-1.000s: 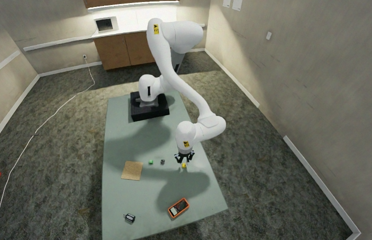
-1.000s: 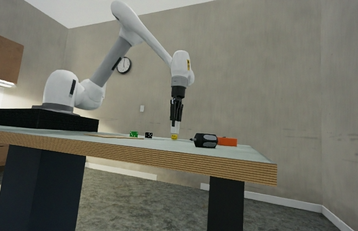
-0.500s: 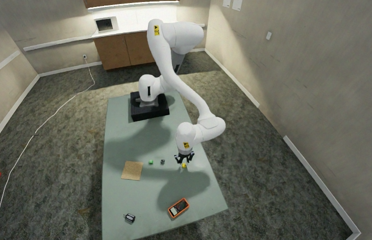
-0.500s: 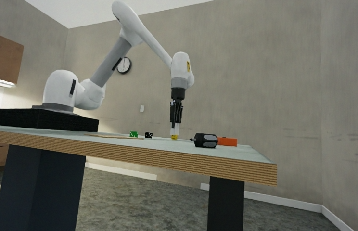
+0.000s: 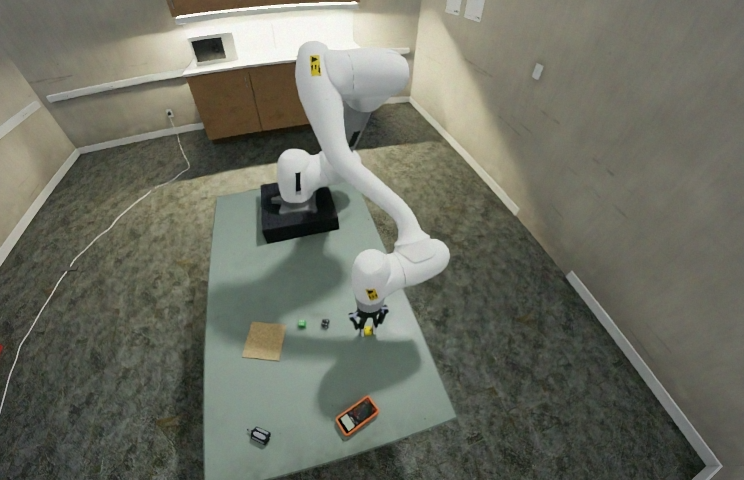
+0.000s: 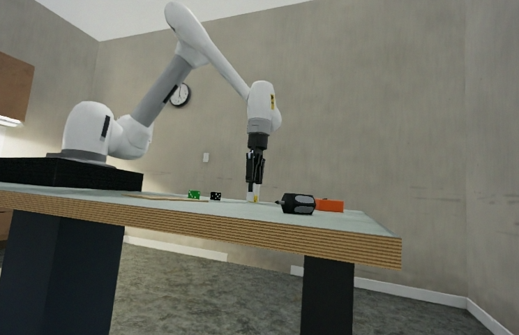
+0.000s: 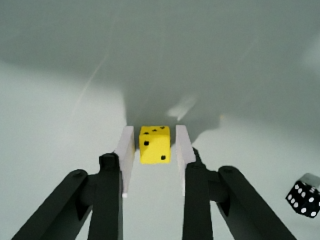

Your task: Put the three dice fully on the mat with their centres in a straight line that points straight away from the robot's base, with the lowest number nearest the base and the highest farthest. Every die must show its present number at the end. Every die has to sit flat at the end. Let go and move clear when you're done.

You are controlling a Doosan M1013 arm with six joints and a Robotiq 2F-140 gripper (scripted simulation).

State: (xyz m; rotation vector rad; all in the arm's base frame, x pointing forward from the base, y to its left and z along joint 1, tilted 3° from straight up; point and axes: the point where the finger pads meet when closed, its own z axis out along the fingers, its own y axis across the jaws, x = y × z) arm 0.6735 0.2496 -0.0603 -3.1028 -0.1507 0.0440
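Now: the yellow die 20 mm below my hand. Also, from my hand: orange-cased handheld device: 290 mm ahead, 80 mm to the right, 20 mm below; black die: 50 mm behind, 150 mm to the right, 20 mm below; green die: 60 mm behind, 240 mm to the right, 20 mm below.
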